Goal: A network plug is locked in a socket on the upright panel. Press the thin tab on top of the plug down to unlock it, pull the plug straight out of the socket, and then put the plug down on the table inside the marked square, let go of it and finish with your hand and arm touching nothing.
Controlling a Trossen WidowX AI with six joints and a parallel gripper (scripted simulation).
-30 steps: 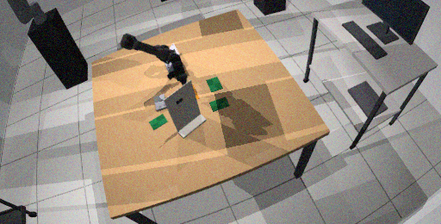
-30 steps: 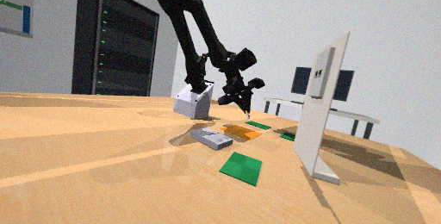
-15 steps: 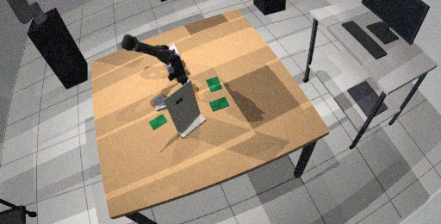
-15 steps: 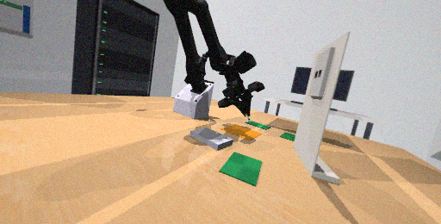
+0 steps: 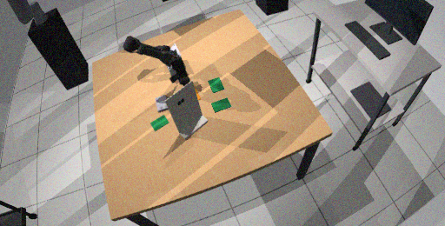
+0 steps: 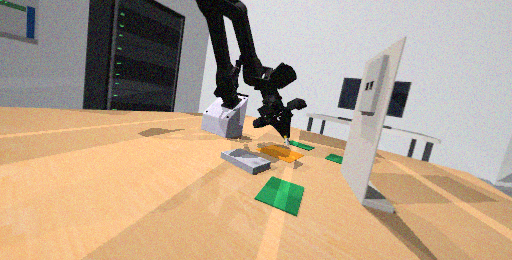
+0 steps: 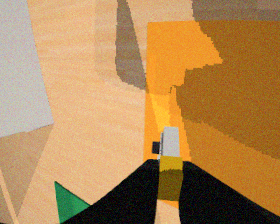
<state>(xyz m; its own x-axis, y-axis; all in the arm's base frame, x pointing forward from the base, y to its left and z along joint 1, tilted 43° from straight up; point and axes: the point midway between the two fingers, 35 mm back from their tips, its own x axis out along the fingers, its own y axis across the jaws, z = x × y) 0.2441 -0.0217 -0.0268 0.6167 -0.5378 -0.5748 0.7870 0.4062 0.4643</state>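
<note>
Now: gripper tip 1 cm past the orange marked square and 5 cm above it. From my gripper tip the other things lie so: flat grey block 2 cm behind, 17 cm to the right, 4 cm below; then network plug right at my gripper tip; then green patch 14 cm ahead, 15 cm to the left, 5 cm below.
</note>
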